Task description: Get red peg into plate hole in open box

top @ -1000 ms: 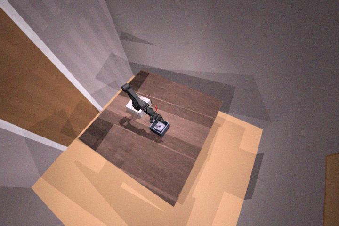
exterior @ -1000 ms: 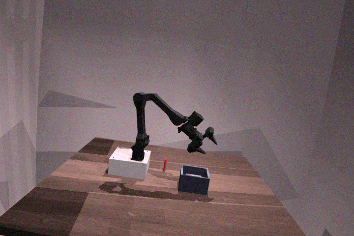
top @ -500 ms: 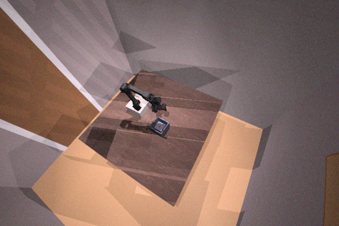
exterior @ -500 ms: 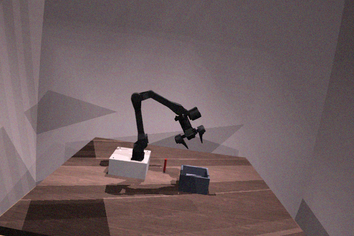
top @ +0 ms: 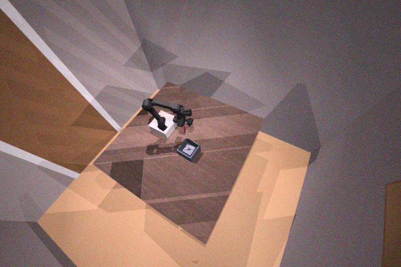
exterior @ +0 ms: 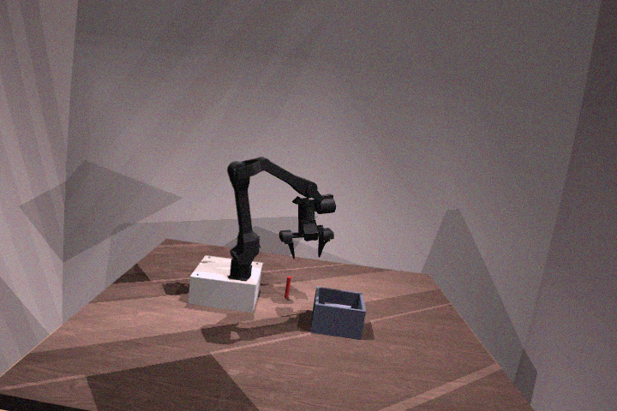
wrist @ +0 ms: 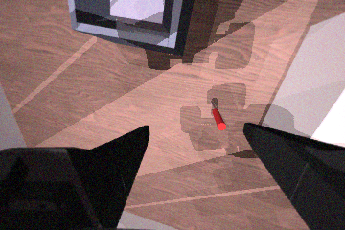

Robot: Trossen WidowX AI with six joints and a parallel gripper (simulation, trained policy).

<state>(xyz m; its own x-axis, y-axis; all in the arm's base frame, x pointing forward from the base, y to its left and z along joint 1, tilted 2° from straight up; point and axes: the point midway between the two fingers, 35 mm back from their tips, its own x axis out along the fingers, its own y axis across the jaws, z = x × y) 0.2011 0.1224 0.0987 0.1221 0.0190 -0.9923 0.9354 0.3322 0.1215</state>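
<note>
The red peg lies 13 cm below my gripper tip, 6 cm behind it and 2 cm to the left of it. Round my gripper tip: plate: 14 cm to the right, 14 cm ahead, 13 cm below; box: 15 cm below, 14 cm to the right, 14 cm ahead.
</note>
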